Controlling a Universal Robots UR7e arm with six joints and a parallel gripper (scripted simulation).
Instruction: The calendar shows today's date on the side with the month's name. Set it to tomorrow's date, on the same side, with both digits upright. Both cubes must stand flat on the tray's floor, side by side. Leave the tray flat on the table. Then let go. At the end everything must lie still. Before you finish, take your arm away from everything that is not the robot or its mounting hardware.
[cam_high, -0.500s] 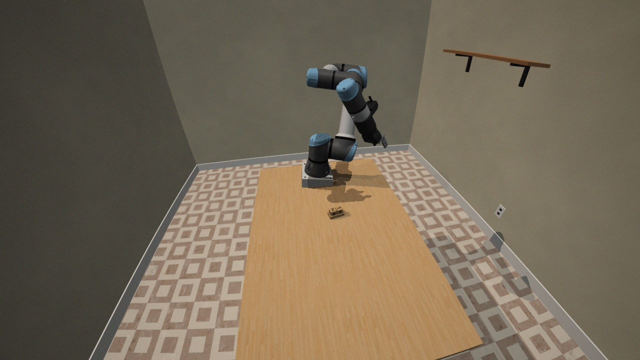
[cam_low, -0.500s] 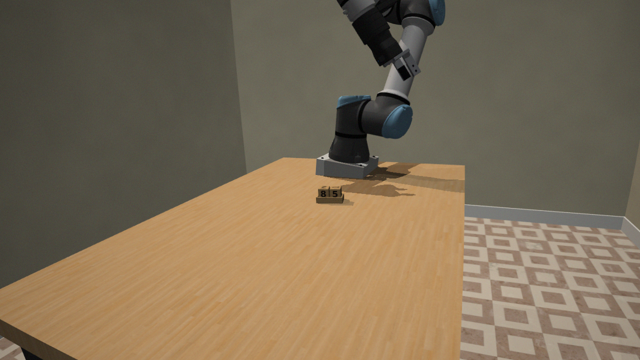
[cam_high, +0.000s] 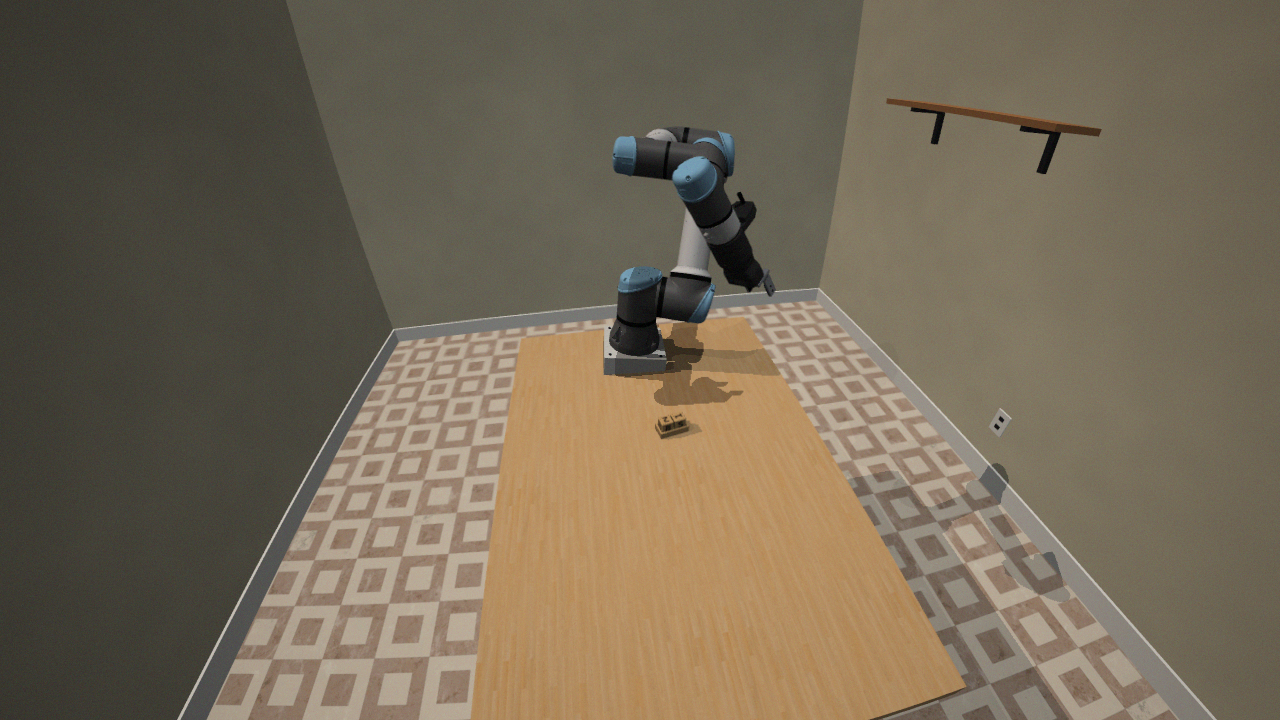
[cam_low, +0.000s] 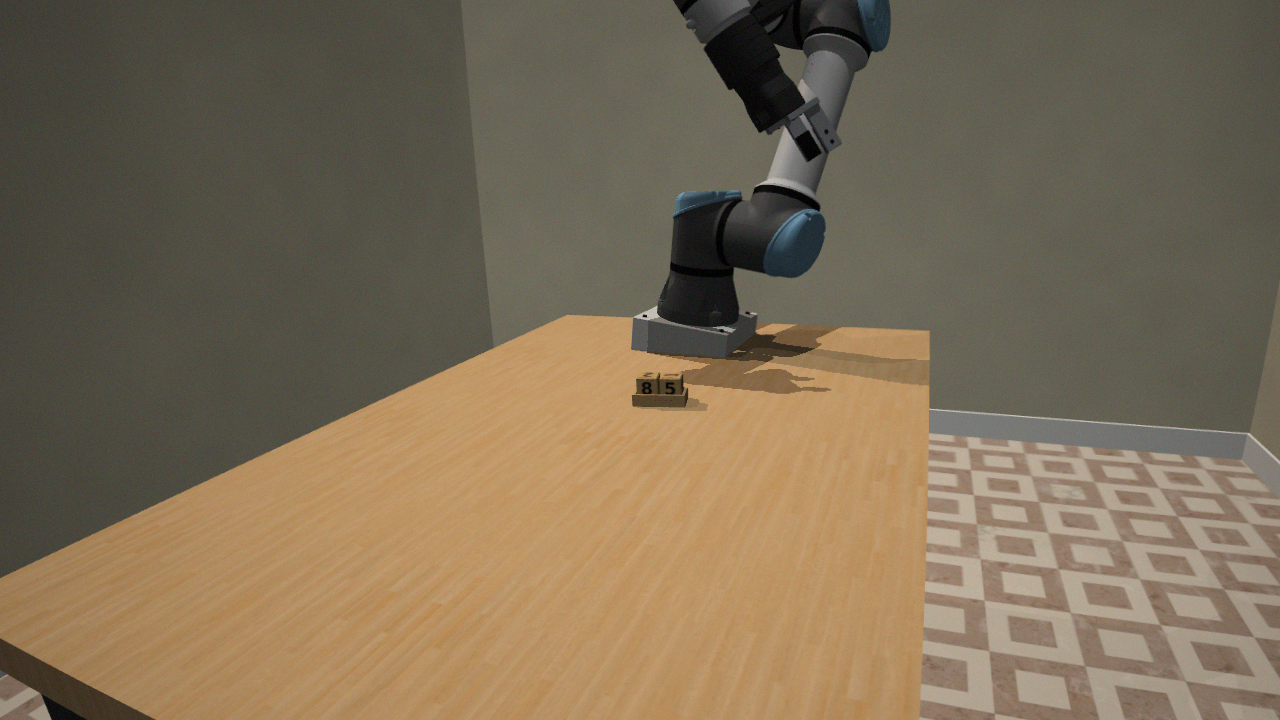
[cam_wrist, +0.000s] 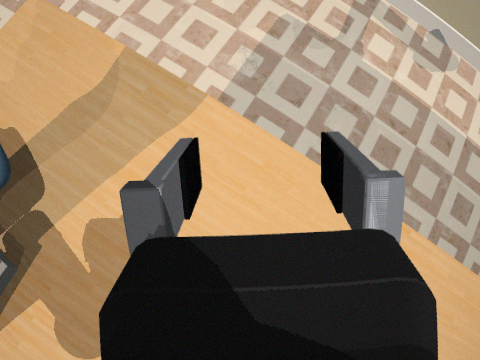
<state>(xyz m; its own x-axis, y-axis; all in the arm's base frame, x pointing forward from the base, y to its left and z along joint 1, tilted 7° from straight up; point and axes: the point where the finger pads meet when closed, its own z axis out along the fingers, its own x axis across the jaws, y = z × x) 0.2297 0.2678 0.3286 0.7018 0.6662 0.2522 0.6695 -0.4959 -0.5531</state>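
Right now the wooden digit cube is 9 cm ahead of my hand, 18 cm to the right of it and 32 cm below it. Also, from my hand: wooden tray: 10 cm ahead, 19 cm to the right, 34 cm below.
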